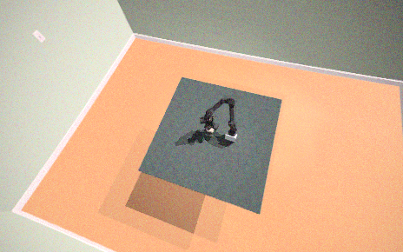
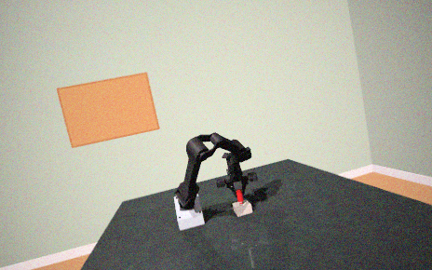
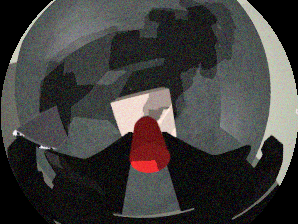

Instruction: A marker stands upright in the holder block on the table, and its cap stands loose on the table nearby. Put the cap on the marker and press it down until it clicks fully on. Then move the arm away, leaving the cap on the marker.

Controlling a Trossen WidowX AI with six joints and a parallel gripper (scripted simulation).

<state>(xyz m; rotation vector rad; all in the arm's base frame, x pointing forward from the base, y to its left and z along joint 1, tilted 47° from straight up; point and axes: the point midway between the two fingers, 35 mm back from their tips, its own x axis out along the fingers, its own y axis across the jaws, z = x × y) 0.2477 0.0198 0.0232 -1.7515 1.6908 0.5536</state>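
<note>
Right now the red cap is 1 cm above my gripper tip. Also, from my gripper tip: pale holder block 5 cm below.
</note>
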